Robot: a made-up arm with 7 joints.
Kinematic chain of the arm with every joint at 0, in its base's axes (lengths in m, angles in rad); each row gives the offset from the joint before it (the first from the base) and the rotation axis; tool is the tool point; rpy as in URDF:
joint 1: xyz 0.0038 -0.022 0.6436 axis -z
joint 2: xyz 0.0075 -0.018 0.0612 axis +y
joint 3: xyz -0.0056 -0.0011 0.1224 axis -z
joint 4: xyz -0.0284 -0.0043 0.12 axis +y
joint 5: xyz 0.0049 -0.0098 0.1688 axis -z
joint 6: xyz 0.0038 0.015 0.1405 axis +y
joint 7: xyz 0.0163 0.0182 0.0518 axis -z
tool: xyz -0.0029 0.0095 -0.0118 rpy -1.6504 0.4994 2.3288
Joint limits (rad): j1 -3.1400..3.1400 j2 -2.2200..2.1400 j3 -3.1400..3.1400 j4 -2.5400..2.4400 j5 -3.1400..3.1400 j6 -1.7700..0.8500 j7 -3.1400..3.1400
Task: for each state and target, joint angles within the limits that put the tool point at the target. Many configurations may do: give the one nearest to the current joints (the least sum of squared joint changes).
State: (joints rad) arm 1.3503 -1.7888 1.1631 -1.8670 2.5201 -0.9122 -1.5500
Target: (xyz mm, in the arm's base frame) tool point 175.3 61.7 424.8
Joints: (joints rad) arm 1.2792 -1.7541 0.7495 -2.1580 2.5734 -0.9083 -1.5458
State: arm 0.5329 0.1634 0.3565 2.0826 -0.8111 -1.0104 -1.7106
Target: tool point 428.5 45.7 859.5
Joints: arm -0.1797 0.5131 -0.0653 1.3684 -0.7747 -0.9119 -1.6989
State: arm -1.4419 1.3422 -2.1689 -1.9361 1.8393 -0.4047 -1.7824
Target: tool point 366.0 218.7 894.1
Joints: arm -1.7219 0.9483 -1.4209 -1.6390 1.7806 -0.5138 -1.7671
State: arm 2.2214 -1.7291 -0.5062 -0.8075 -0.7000 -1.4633 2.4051
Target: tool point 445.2 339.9 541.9
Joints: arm 2.5992 -1.6672 -0.5565 -0.1941 -0.7235 -0.8971 2.2820
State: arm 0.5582 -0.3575 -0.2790 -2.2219 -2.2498 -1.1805 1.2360
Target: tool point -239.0 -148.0 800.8
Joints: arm 0.2066 0.4020 -0.3625 -2.3221 -2.2348 -1.3205 1.2100
